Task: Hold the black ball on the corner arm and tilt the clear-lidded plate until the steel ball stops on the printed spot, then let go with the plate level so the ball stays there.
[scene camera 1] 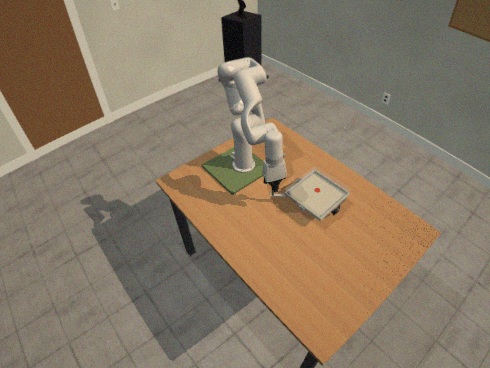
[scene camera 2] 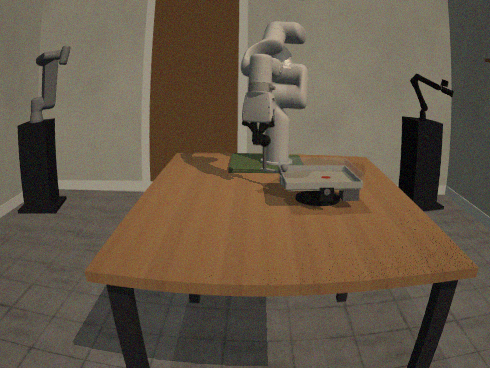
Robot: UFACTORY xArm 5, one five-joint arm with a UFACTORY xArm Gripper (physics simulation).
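Note:
The shallow square clear-lidded plate [scene camera 1: 320, 206] [scene camera 2: 305, 184] sits on a dark round stand, looking near level. A red printed spot [scene camera 1: 317, 190] [scene camera 2: 326, 177] marks its pale floor. A thin corner arm [scene camera 1: 278, 195] [scene camera 2: 264, 158] runs out from the corner nearest the robot and rises as a post. The black ball [scene camera 2: 263, 140] tops the post. My gripper [scene camera 1: 274, 187] [scene camera 2: 256, 138] points down and is shut with nothing between its fingers; its tips are close beside the ball. In scene camera 2 a small grey round shape [scene camera 2: 284, 168] shows at the arm's corner; I cannot tell whether it is the steel ball.
The stand's black base [scene camera 2: 316, 198] rests on the wooden table [scene camera 1: 280, 250] [scene camera 2: 240, 240]. A green mat [scene camera 1: 222, 172] [scene camera 2: 245, 162] lies under my arm's base, behind the plate. Black pedestals [scene camera 2: 37, 165] [scene camera 2: 421, 160] with other arms stand beyond the table.

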